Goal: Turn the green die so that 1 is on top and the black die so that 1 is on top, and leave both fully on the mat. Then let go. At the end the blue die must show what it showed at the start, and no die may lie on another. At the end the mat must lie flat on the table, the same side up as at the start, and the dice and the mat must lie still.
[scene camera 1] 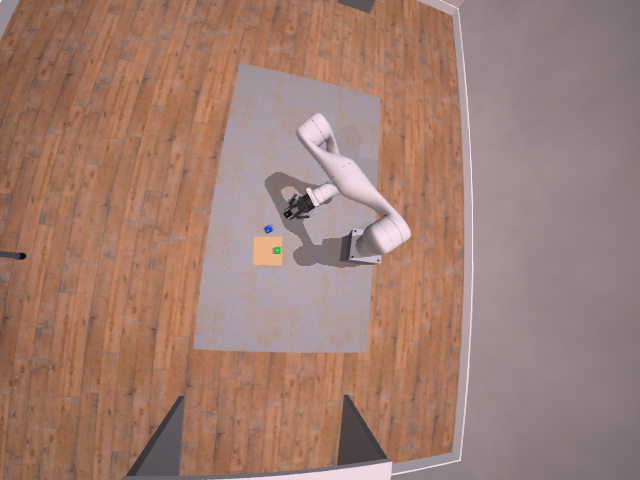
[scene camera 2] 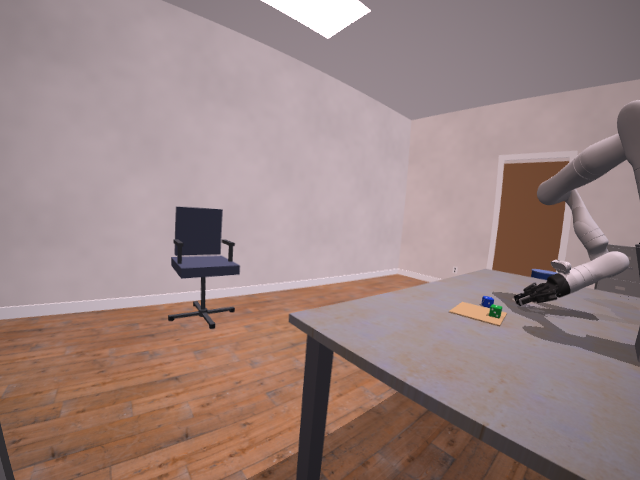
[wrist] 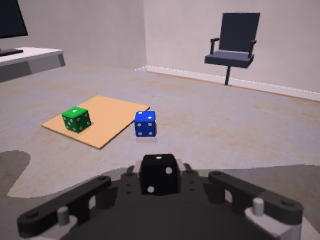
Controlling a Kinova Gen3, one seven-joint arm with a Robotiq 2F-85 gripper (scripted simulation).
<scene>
The pictures show: the gripper, a black die and a tan mat.
The gripper also shows in the wrist view.
</scene>
